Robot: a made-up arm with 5 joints.
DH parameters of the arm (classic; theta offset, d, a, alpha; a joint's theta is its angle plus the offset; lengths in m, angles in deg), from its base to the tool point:
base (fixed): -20.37 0 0.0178 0
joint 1: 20.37 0.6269 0.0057 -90
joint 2: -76.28 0 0.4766 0
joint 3: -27.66 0 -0.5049 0
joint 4: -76.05 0.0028 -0.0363 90
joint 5: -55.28 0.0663 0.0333 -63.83
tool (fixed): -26.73 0.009 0 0
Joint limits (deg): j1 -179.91..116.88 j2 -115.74..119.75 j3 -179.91..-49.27 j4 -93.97..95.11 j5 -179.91..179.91
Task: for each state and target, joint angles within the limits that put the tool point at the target. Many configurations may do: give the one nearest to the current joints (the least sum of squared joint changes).
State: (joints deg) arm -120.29 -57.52 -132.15 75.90 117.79
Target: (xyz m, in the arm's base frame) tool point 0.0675 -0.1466 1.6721
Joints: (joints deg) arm -84.18 -10.91 -147.11 42.81 143.72
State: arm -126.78 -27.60 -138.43 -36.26 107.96
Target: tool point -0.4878 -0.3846 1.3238
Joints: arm -146.19 -0.31 -95.49 -35.79 106.13
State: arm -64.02 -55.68 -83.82 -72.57 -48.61
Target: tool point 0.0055 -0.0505 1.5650
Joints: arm -60.70 -34.60 -101.43 -62.40 -45.93
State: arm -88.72 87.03 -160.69 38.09 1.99
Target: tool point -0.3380 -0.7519 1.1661
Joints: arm -114.41 53.30 -179.91 73.56 10.64
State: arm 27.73 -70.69 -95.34 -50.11 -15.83
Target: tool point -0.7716 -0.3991 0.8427
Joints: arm 24.64 -115.74 -95.53 -74.51 -24.41
